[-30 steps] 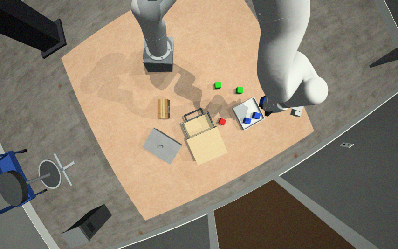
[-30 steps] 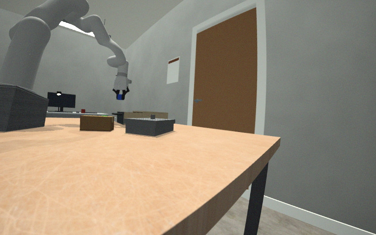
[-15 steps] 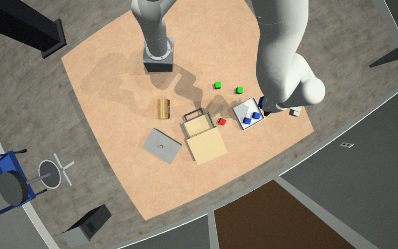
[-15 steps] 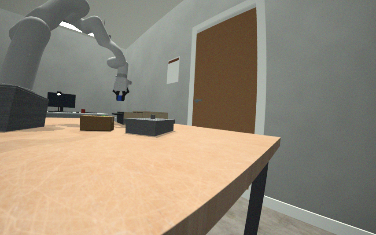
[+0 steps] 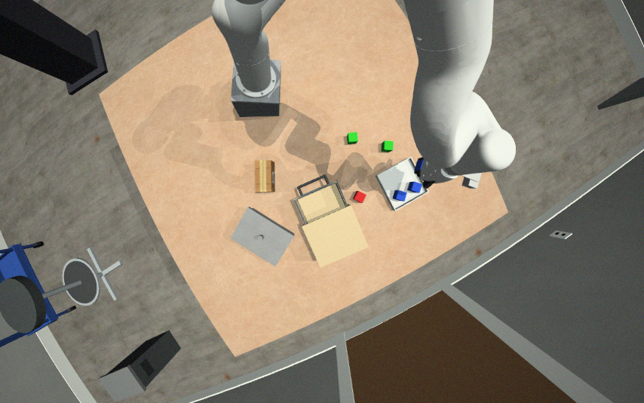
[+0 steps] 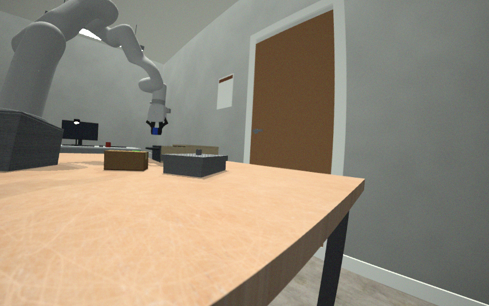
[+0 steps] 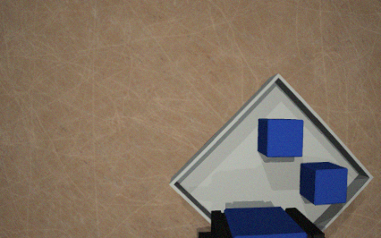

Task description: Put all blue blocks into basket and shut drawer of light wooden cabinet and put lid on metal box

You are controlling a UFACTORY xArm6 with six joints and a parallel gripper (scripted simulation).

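My gripper is now 40 mm short of the white basket, 30 mm to the left of it and 140 mm above it. From my hand the other things lie so: light wooden cabinet (60 mm ahead, 320 mm to the right, 120 mm below); then small brown box (160 mm behind, 480 mm to the right, 120 mm below); then red block (30 mm ahead, 190 mm to the right, 140 mm below).
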